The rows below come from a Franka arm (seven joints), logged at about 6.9 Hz.
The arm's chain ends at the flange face. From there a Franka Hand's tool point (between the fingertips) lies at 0.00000 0.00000 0.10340 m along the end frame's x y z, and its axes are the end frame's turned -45 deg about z.
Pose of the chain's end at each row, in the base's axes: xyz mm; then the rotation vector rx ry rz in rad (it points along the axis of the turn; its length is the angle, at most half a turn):
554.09 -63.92 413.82 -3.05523 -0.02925 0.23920
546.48 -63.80 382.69 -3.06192 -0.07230 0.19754
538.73 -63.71 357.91 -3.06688 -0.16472 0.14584
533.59 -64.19 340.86 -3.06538 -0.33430 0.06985
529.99 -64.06 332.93 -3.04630 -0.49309 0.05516
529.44 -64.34 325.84 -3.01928 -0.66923 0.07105
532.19 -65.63 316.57 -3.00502 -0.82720 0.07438
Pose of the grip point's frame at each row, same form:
537.95 -56.16 311.98 -2.76588 -1.17681 0.17304
533.04 -56.65 280.42 -2.76409 -1.22214 0.13808
528.59 -57.35 255.21 -2.74403 -1.31321 0.09450
528.30 -58.82 237.74 -2.69329 -1.47599 0.03062
525.43 -59.02 229.75 -2.61802 -1.61657 0.01833
523.73 -60.50 222.67 -2.52244 -1.76608 0.03694
526.78 -64.56 213.32 -2.44707 -1.90436 0.05417

